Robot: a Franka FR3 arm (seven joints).
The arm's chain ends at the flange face. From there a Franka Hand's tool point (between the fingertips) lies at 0.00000 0.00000 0.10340 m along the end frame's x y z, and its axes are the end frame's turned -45 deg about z.
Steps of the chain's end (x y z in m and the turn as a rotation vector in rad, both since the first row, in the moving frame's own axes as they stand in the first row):
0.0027 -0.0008 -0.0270 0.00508 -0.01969 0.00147
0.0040 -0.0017 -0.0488 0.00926 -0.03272 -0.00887
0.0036 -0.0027 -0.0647 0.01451 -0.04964 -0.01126
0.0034 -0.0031 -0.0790 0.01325 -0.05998 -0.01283
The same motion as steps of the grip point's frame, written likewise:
0.0014 -0.0005 -0.0270 0.01752 -0.01033 0.00147
0.0023 -0.0014 -0.0489 0.02968 -0.01659 -0.00887
0.0019 -0.0040 -0.0648 0.04536 -0.02484 -0.01126
0.0011 -0.0051 -0.0792 0.05178 -0.03304 -0.01283

